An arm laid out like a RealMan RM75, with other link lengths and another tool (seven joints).
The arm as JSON. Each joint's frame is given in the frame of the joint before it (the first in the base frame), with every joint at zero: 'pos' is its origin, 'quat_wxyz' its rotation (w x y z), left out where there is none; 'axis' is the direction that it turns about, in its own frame. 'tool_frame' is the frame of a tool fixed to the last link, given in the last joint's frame.
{
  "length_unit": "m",
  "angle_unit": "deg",
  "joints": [
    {
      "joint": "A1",
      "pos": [
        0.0,
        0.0,
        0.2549
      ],
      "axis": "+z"
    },
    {
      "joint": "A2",
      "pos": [
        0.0,
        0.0,
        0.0
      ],
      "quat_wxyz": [
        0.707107,
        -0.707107,
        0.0,
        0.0
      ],
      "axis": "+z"
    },
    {
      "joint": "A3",
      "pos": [
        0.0,
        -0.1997,
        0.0
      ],
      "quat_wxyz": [
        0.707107,
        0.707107,
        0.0,
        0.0
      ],
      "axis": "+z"
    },
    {
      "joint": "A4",
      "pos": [
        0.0,
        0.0,
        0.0
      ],
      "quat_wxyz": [
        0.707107,
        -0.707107,
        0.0,
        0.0
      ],
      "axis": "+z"
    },
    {
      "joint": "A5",
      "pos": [
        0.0,
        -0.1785,
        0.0
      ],
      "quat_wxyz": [
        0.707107,
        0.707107,
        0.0,
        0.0
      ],
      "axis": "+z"
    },
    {
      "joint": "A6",
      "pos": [
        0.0,
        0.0,
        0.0
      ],
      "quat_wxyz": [
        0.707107,
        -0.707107,
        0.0,
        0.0
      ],
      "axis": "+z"
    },
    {
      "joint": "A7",
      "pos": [
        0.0,
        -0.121,
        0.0
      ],
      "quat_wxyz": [
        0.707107,
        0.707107,
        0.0,
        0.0
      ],
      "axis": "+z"
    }
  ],
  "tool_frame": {
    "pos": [
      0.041,
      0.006,
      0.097
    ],
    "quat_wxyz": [
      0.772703,
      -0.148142,
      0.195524,
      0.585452
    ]
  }
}
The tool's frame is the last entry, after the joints.
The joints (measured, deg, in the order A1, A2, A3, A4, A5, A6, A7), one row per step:
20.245 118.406 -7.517 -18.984 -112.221 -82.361 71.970
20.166 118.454 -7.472 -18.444 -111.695 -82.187 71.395
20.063 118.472 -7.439 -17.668 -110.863 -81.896 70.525
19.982 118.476 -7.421 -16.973 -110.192 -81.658 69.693
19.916 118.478 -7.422 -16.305 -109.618 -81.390 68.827
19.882 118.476 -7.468 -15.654 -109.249 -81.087 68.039
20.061 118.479 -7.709 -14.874 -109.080 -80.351 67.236
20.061 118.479 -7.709 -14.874 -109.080 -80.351 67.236
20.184 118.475 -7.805 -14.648 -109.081 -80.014 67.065
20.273 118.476 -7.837 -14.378 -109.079 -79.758 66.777
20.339 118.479 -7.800 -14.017 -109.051 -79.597 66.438
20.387 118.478 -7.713 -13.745 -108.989 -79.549 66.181
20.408 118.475 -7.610 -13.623 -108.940 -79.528 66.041
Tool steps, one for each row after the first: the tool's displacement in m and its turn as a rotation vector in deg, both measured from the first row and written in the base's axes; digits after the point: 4 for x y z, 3 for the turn. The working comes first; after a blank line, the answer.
Tool pose at each row, in the base's axes (x y z in m, rotation vector in deg; the steps are taken from these numbers as rounded here):
0.2733 0.2889 -0.0136 74.051 -127.319 -65.837
0.2731 0.2894 -0.0141 73.952 -127.156 -66.527
0.2731 0.2903 -0.0143 73.893 -126.979 -67.579
0.2731 0.2909 -0.0147 73.939 -126.840 -68.389
0.2733 0.2915 -0.0153 74.072 -126.788 -69.037
0.2735 0.2916 -0.0166 74.188 -126.837 -69.348
0.2737 0.2921 -0.0197 74.317 -127.219 -69.066
0.2737 0.2921 -0.0197 74.317 -127.219 -69.066
0.2738 0.2924 -0.0209 74.317 -127.423 -68.870
0.2738 0.2927 -0.0220 74.392 -127.551 -68.745
0.2735 0.2927 -0.0232 74.416 -127.547 -68.728
0.2730 0.2929 -0.0237 74.435 -127.449 -68.845
0.2729 0.2932 -0.0236 74.446 -127.399 -69.008

-0.0002 0.0005 -0.0005 0.456 0.189 -0.120
-0.0002 0.0014 -0.0007 1.181 0.370 -0.313
-0.0002 0.0020 -0.0011 1.768 0.451 -0.427
0.0000 0.0026 -0.0017 2.268 0.417 -0.518
0.0002 0.0027 -0.0030 2.525 0.319 -0.587
0.0004 0.0032 -0.0061 2.374 -0.016 -0.691
0.0004 0.0032 -0.0061 2.374 -0.016 -0.691
0.0005 0.0035 -0.0073 2.241 -0.155 -0.761
0.0005 0.0038 -0.0084 2.178 -0.288 -0.776
0.0002 0.0038 -0.0096 2.173 -0.300 -0.760
-0.0003 0.0040 -0.0101 2.259 -0.244 -0.725
-0.0004 0.0043 -0.0100 2.376 -0.215 -0.735

